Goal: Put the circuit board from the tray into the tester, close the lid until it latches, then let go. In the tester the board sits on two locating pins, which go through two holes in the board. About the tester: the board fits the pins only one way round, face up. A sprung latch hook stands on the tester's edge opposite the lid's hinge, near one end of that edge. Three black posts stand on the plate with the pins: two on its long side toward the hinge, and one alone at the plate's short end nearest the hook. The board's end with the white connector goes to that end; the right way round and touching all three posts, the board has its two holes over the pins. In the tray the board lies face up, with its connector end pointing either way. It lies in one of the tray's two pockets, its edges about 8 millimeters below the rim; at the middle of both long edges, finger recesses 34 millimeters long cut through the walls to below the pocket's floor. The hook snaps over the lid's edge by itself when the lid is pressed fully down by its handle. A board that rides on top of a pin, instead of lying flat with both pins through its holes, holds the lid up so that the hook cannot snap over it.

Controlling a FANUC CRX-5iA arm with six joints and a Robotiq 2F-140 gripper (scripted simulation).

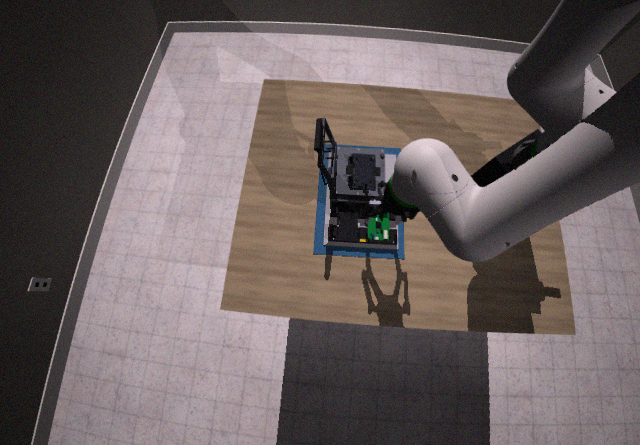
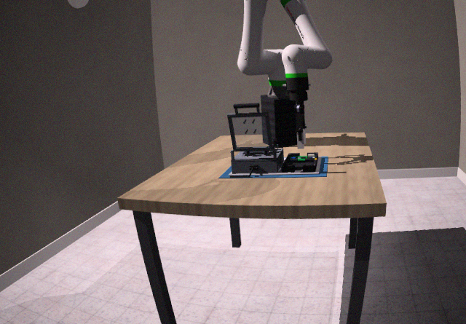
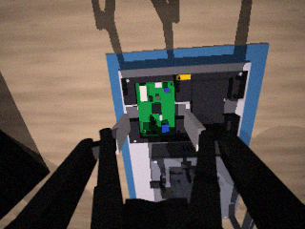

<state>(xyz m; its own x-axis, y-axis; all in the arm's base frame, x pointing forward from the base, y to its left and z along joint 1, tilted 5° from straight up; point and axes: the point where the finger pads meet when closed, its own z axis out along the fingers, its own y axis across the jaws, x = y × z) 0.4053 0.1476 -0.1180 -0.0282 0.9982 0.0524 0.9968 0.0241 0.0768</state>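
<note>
Now: hand 7 cm above the green circuit board. The rest, counted from my hand: lid 19 cm ahead, 16 cm to the right, 9 cm above; then tester 10 cm ahead, 13 cm to the right, 2 cm above.
</note>
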